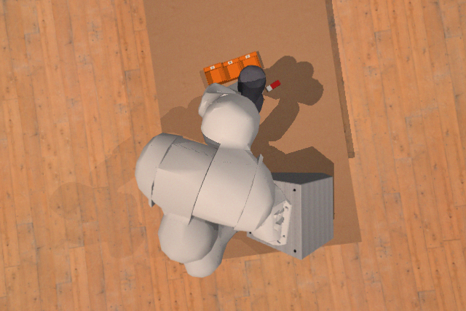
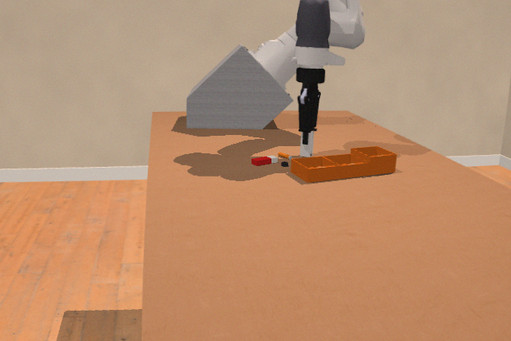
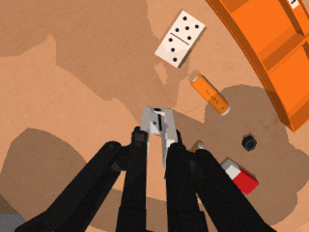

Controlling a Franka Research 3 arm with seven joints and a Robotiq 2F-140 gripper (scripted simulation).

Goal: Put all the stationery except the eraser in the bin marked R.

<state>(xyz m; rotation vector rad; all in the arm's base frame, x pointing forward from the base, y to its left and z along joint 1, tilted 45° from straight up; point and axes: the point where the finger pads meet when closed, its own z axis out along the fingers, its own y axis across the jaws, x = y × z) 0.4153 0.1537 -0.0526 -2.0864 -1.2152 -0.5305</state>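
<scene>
Right now the orange bin is 15 cm ahead of my hand, 7 cm to the left of it and 1 cm below it. Also, from my hand: small grey piece: 3 cm below; then white domino: 7 cm to the left, 5 cm ahead, 3 cm below; then small black piece: 9 cm ahead, 7 cm to the right, 3 cm below.
</scene>
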